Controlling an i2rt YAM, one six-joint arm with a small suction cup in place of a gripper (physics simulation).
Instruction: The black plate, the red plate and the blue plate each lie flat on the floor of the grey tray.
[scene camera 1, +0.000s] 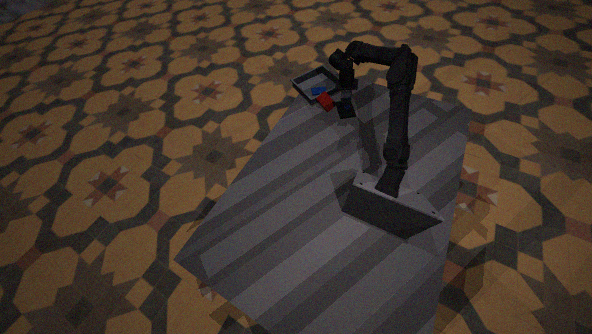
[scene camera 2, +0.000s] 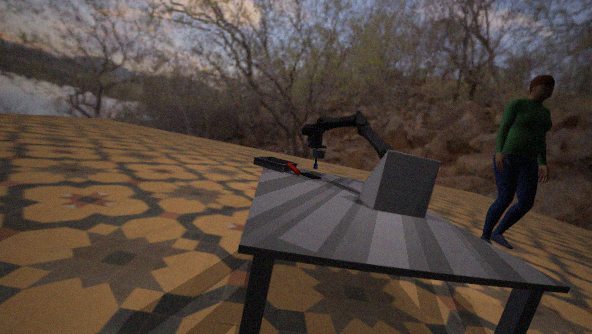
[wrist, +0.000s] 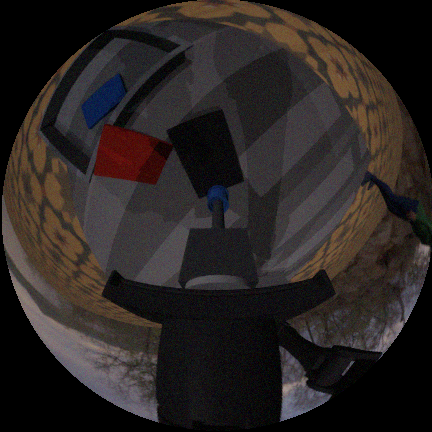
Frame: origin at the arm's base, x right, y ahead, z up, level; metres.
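Seen in the pictures: end effector, tool point: (scene camera 1: 347, 106) (scene camera 2: 315, 168) (wrist: 217, 194); arm's base, origin of the base link: (scene camera 1: 387, 187) (scene camera 2: 396, 172).
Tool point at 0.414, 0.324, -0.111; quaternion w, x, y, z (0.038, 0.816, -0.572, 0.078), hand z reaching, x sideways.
Pixels of each thing's middle, then the offset from my tool point to it, as dx, dy, dz. Level surfaces: height alone.
- black plate, body centre: (wrist: 208, 155) (scene camera 1: 345, 109) (scene camera 2: 309, 175) +0.040, +0.020, -0.059
- red plate, body centre: (wrist: 131, 156) (scene camera 1: 326, 101) (scene camera 2: 293, 168) +0.016, +0.132, -0.033
- grey tray, body centre: (wrist: 90, 86) (scene camera 1: 317, 84) (scene camera 2: 276, 163) +0.130, +0.253, -0.039
- blue plate, body centre: (wrist: 102, 100) (scene camera 1: 319, 90) +0.104, +0.225, -0.056
- striped table, its level: dz -0.064
The black plate (scene camera 1: 342, 113) (scene camera 2: 312, 175) (wrist: 204, 150) lies flat on the table, outside the tray. The red plate (scene camera 1: 325, 101) (scene camera 2: 293, 169) (wrist: 131, 156) is tilted, one end resting on the near wall of the grey tray (scene camera 1: 301, 93) (scene camera 2: 270, 162) (wrist: 65, 149) and the other down toward the table. The blue plate (scene camera 1: 318, 90) (wrist: 104, 101) lies on the tray floor, near that wall; it does not show in scene camera 2. My suction cup (scene camera 1: 348, 107) (scene camera 2: 315, 166) (wrist: 218, 196) points down, a little above the black plate near one end, and holds nothing.
The tray stands at the table's far end. My arm rises from a grey wedge-shaped base (scene camera 1: 390, 215) (scene camera 2: 402, 185) on the striped table (scene camera 1: 300, 225) (scene camera 2: 320, 230). A person (scene camera 2: 522, 135) in a green top stands on the floor beyond the table.
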